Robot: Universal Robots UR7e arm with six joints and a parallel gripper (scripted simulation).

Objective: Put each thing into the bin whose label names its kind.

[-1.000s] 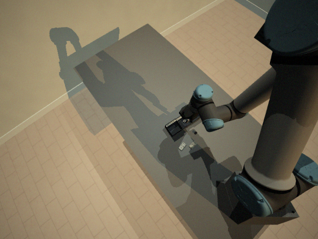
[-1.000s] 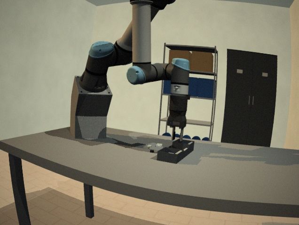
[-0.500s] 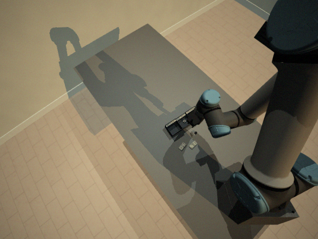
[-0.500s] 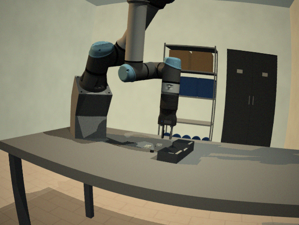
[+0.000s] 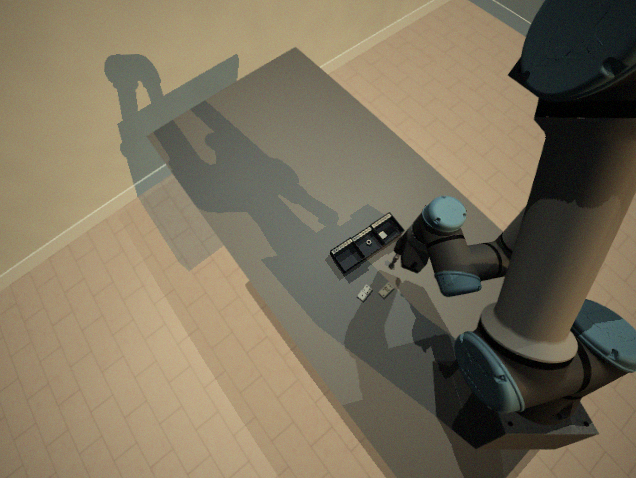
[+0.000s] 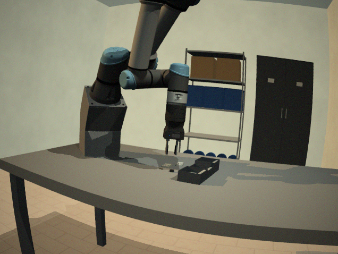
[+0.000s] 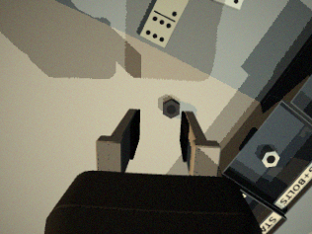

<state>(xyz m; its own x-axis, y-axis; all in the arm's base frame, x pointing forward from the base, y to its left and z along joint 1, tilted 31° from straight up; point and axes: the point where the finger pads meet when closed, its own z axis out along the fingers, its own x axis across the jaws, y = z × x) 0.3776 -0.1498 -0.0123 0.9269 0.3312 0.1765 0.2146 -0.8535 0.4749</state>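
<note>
Now: hand 10 mm short of the dark hex nut and 80 mm above it. Also, from my hand: pale hex nut 120 mm ahead, 20 mm to the right, 80 mm below.
</note>
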